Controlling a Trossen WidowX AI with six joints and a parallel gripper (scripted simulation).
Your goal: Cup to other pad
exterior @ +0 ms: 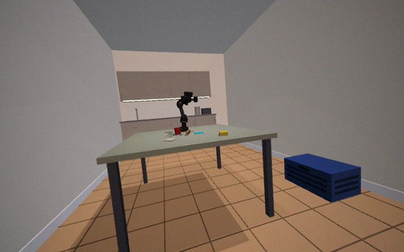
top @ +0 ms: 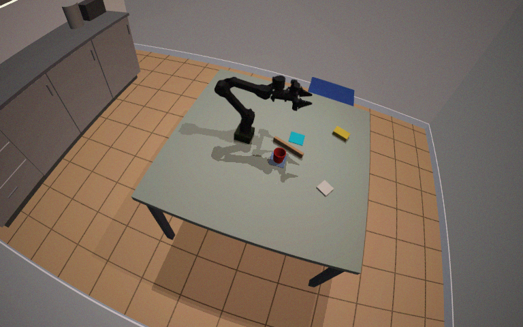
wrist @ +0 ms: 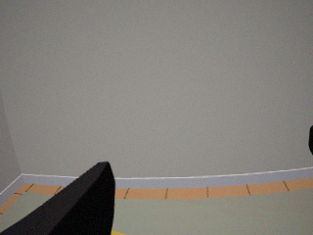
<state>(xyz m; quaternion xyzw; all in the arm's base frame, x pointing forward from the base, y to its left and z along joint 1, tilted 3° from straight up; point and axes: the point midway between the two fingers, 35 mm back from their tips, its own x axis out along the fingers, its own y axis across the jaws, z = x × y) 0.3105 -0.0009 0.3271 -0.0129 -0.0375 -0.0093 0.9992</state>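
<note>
My gripper tip is now 11 cm past the red cup, 16 cm to the left of it and 34 cm above it. Also, from my gripper tip: cyan pad 1 cm behind, 5 cm to the left, 39 cm below; green marble 11 cm behind, 15 cm to the right, 37 cm below; wooden bar 6 cm behind, 5 cm to the right, 37 cm below.
</note>
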